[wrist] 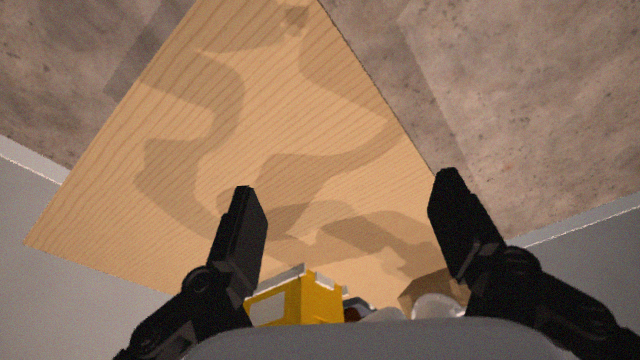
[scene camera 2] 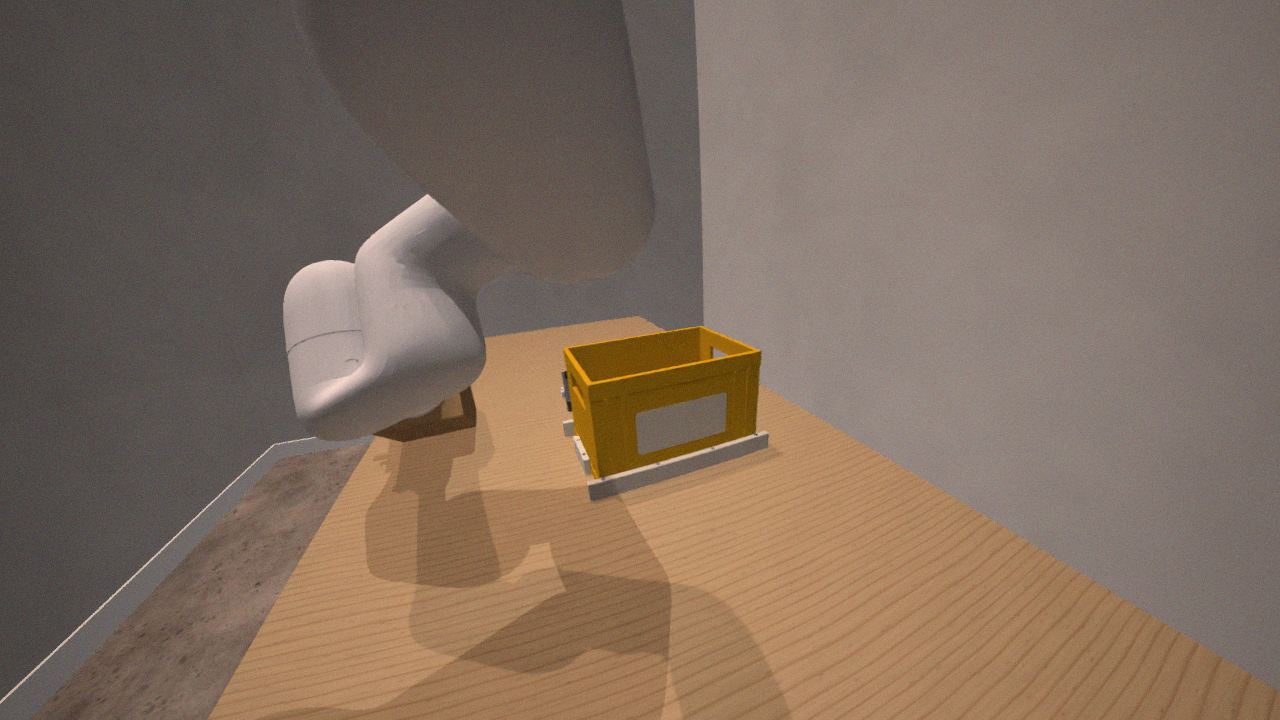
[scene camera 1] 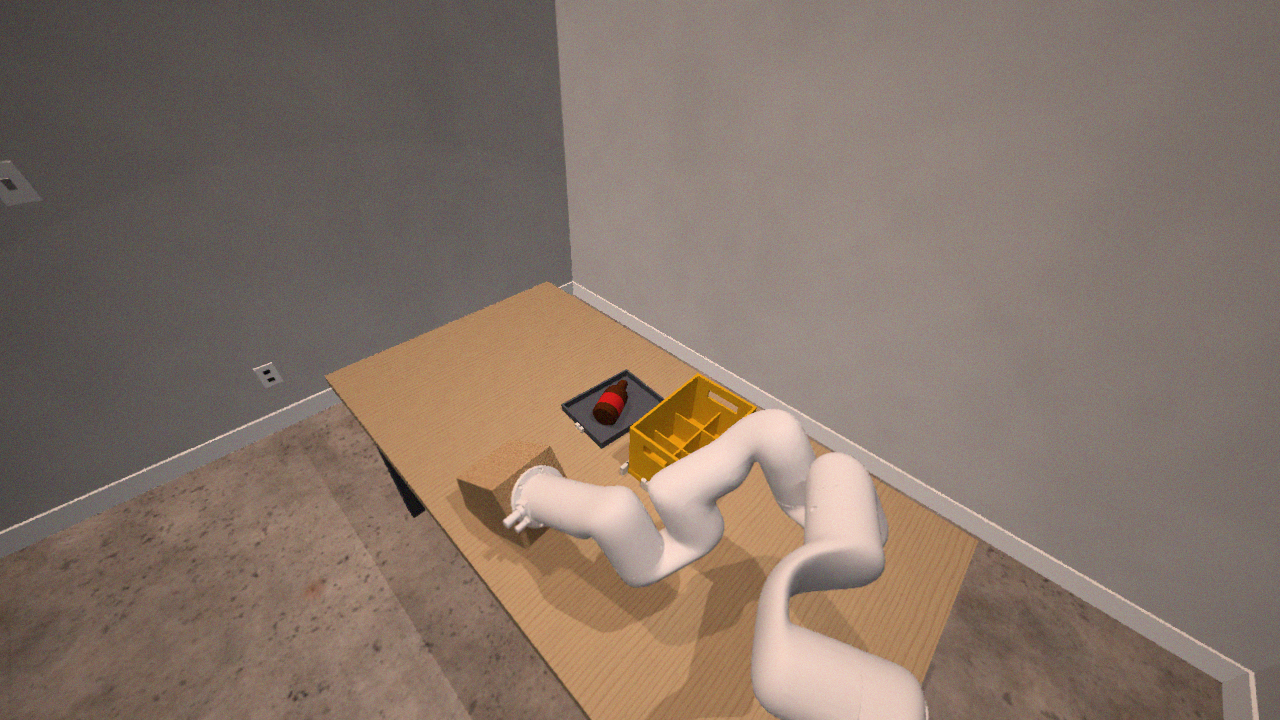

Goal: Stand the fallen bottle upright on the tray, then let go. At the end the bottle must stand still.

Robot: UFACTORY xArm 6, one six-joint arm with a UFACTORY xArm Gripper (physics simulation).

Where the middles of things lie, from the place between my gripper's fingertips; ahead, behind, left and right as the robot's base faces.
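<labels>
From my hand: bottle (scene camera 1: 610, 405), a long way ahead, far to the left, a good way below. Dark grey tray (scene camera 1: 641, 398), well below my hand, far ahead of it, far to the left of it. Yellow crate (scene camera 2: 636, 401), 170 mm below my hand, 470 mm to the left of it, 560 mm ahead of it.
</labels>
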